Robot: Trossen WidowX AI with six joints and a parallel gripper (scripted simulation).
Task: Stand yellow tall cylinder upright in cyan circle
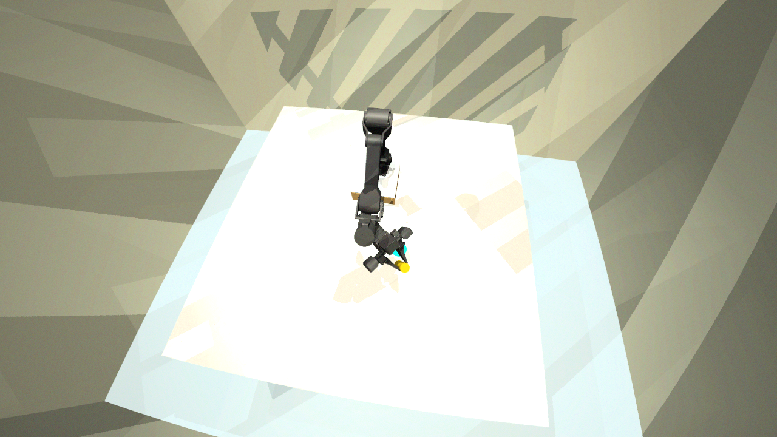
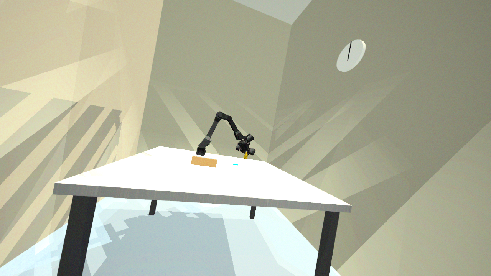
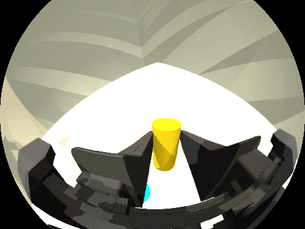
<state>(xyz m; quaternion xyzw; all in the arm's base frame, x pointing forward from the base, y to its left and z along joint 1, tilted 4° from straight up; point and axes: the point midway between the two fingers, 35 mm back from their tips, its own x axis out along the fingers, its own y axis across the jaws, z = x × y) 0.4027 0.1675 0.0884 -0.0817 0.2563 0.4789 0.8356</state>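
Right now my gripper tip is 11 cm above the cyan circle, 10 cm past it and 4 cm to the left of it. Round my gripper tip: yellow cylinder: 2 cm below, 1 cm to the right, 1 cm behind.
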